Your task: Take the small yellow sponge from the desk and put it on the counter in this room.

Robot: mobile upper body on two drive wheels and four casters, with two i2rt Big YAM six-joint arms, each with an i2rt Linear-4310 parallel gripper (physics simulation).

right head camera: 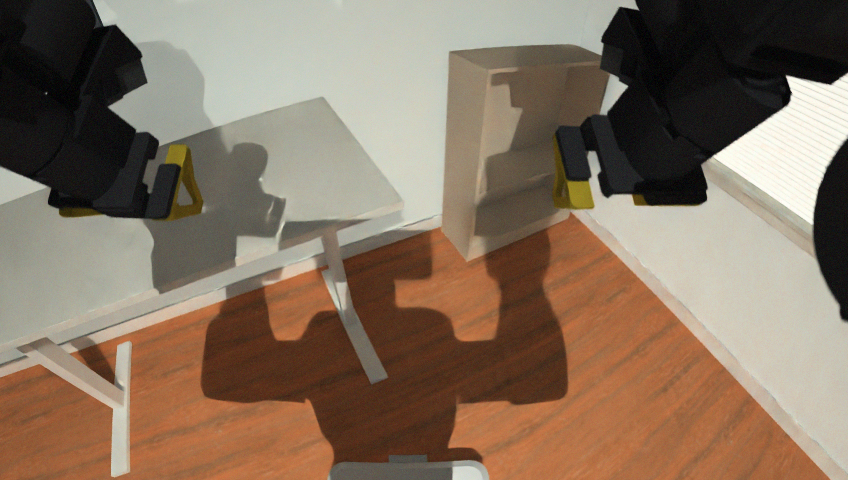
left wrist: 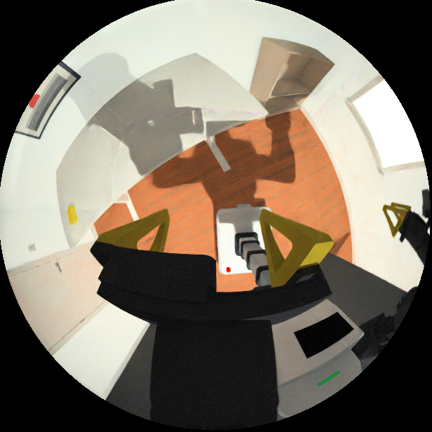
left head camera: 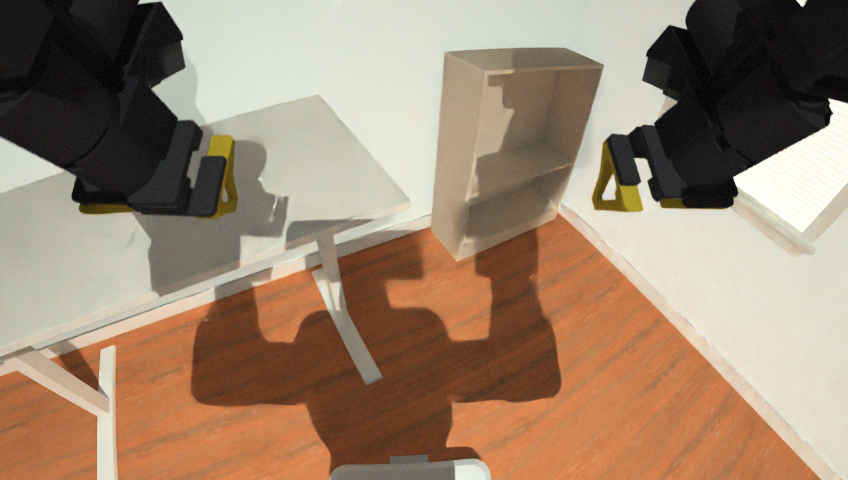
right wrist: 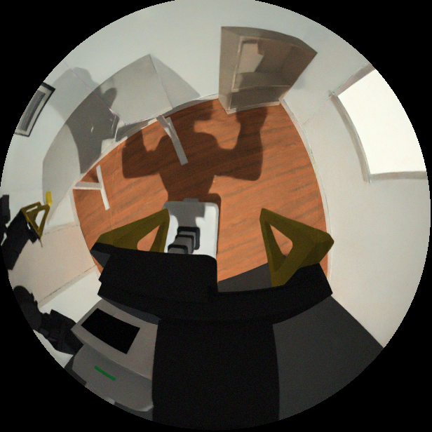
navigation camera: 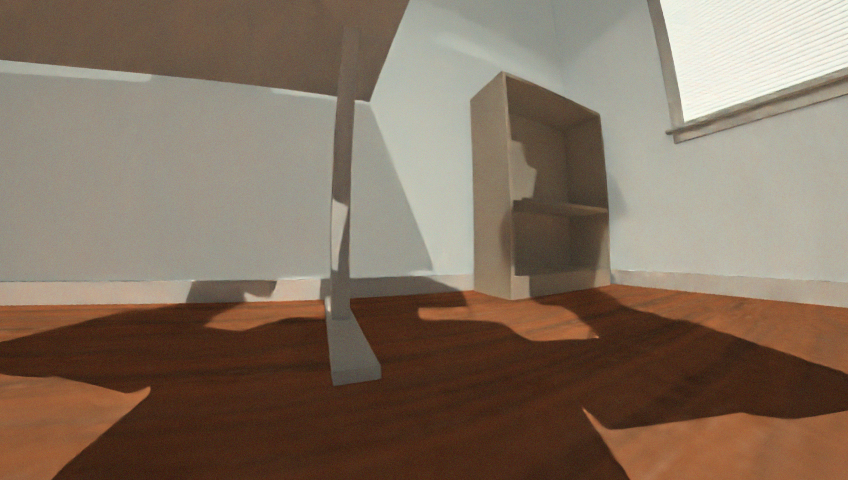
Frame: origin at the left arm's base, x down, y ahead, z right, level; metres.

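Seen in the pictures: left gripper, between the fingertips: [right head camera: 165, 206] [left head camera: 192, 203]; right gripper, between the fingertips: [right head camera: 596, 200] [left head camera: 629, 202].
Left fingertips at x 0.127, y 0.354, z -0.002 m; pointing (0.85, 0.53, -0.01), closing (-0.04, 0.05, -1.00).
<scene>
A point is followed by its place in that frame.
The small yellow sponge [left wrist: 72, 215] [right wrist: 48, 198] lies near one end of the pale desk [left head camera: 333, 154] {z 0.034, x 0.460, y 0.978 m} [right head camera: 333, 160] {z 0.043, x 0.460, y 0.953 m} [left wrist: 200, 85] [right wrist: 135, 85], at the left in both wrist views. The sponge does not show in the head views. My left gripper [left head camera: 157, 208] [right head camera: 127, 208] [left wrist: 214, 213] is open and empty, and appears over the desk in the head views, apart from the sponge. My right gripper [left head camera: 654, 202] {z 0.446, x 0.132, y 0.354 m} [right head camera: 618, 196] {z 0.446, x 0.132, y 0.354 m} [right wrist: 214, 213] is open and empty, at the right in the head views. I cannot make out the counter in these views.
A brown bookshelf [left head camera: 461, 148] {z 0.506, x 0.749, y 1.496 m} [right head camera: 467, 148] {z 0.505, x 0.753, y 1.499 m} [navigation camera: 490, 190] {z 0.487, x 0.910, y 1.537 m} stands in the corner beyond the desk's end. The desk's leg [navigation camera: 342, 178] {z -0.032, x 0.993, y 1.010 m} and long foot [left head camera: 348, 333] [navigation camera: 351, 350] reach onto the wood floor. A window [left wrist: 395, 125] [navigation camera: 761, 53] {z 1.632, x 0.370, y 1.138 m} is on the right wall.
</scene>
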